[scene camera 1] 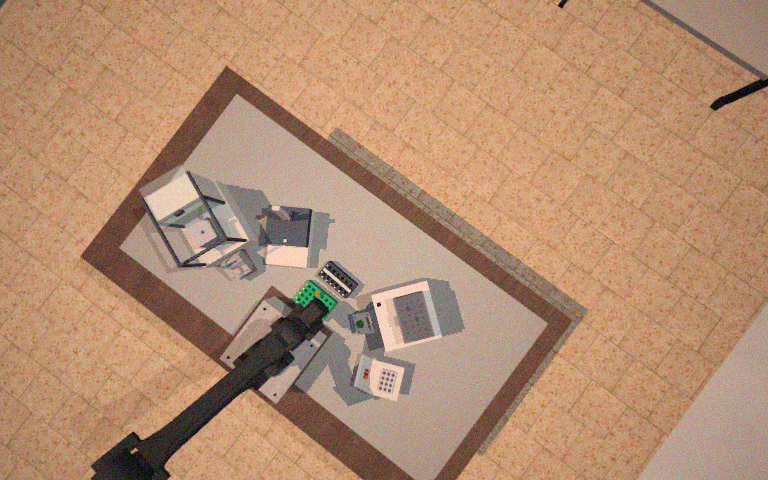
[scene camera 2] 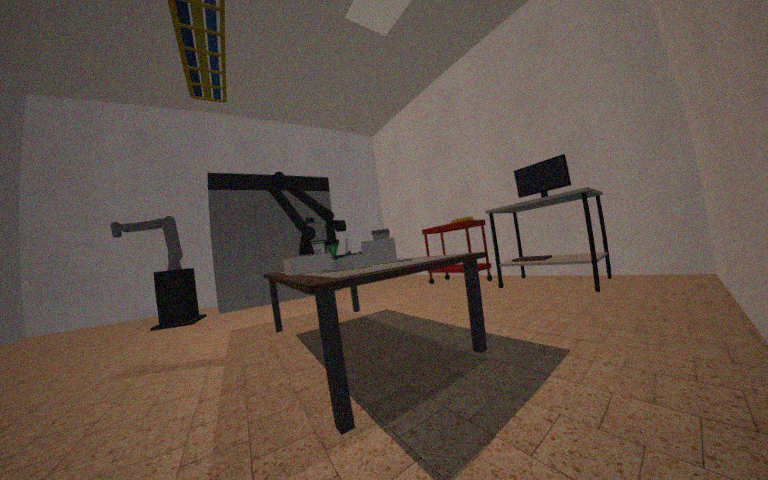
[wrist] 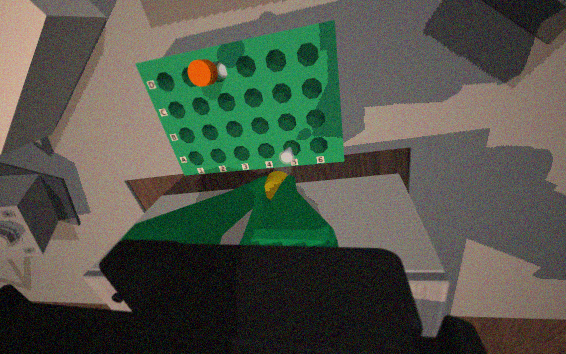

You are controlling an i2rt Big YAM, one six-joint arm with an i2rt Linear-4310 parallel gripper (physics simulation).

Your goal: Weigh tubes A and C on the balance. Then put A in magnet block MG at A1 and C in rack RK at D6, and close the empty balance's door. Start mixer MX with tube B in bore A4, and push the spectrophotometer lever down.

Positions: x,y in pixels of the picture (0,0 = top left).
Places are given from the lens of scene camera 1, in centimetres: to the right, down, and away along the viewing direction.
white spectrophotometer stand [scene camera 1: 289,230]: -32, -3, 114
